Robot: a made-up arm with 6 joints.
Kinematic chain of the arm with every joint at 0, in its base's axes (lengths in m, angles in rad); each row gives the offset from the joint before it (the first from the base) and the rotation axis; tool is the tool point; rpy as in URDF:
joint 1: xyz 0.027 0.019 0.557 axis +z
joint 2: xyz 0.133 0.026 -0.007 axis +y
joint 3: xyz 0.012 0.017 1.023 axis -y
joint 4: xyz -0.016 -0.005 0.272 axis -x
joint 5: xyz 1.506 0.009 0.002 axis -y
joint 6: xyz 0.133 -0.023 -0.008 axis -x
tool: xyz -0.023 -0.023 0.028 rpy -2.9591 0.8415 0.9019
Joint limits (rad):
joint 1: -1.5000..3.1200
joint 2: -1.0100..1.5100
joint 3: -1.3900..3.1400
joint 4: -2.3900..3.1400
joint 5: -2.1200..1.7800
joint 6: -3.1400..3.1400
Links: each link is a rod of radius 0.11 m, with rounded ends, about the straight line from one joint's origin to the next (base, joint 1, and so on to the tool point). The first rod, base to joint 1, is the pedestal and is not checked.
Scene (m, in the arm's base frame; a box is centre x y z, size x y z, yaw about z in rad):
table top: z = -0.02
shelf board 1: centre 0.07 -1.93 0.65 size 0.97 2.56 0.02 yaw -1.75
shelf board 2: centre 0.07 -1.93 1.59 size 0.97 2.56 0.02 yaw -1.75
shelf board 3: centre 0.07 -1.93 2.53 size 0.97 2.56 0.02 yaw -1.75
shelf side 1: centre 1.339 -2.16 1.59 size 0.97 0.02 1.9 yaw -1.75
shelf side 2: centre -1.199 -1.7 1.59 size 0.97 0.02 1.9 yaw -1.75
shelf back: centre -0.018 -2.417 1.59 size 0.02 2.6 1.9 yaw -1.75
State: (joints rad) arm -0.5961 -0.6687 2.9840 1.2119 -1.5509 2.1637
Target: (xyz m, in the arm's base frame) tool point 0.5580 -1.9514 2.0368
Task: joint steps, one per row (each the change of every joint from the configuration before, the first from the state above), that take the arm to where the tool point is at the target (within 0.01 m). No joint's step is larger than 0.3 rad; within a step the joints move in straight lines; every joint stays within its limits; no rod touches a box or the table.
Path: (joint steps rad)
1: -0.0434 0.0519 -0.2942 -0.0206 -0.0504 0.0173
2: -0.0435 0.0519 -0.2943 -0.0205 -0.0504 0.0173
3: -0.0434 0.0518 -0.2942 -0.0206 -0.0504 0.0173
4: -0.0435 0.0519 -0.2942 -0.0206 -0.0504 0.0173
5: -0.0434 0.0519 -0.2942 -0.0205 -0.0505 0.0173
6: -0.0435 0.0519 -0.2943 -0.0206 -0.0504 0.0172
7: -0.0434 0.0518 -0.2942 -0.0206 -0.0504 0.0173
8: -0.0434 0.0519 -0.2942 -0.0205 -0.0504 0.0173
9: -0.0435 0.0519 -0.2942 -0.0206 -0.0504 0.0173
10: -0.0434 0.0519 -0.2943 -0.0206 -0.0504 0.0173
11: -0.0646 0.1938 0.2288 0.0180 0.0349 -0.0118
12: -0.0646 0.1938 0.2287 0.0179 0.0349 -0.0118
13: -0.0646 0.1938 0.2287 0.0179 0.0349 -0.0117
14: -0.0645 0.1938 0.2287 0.0180 0.0349 -0.0118

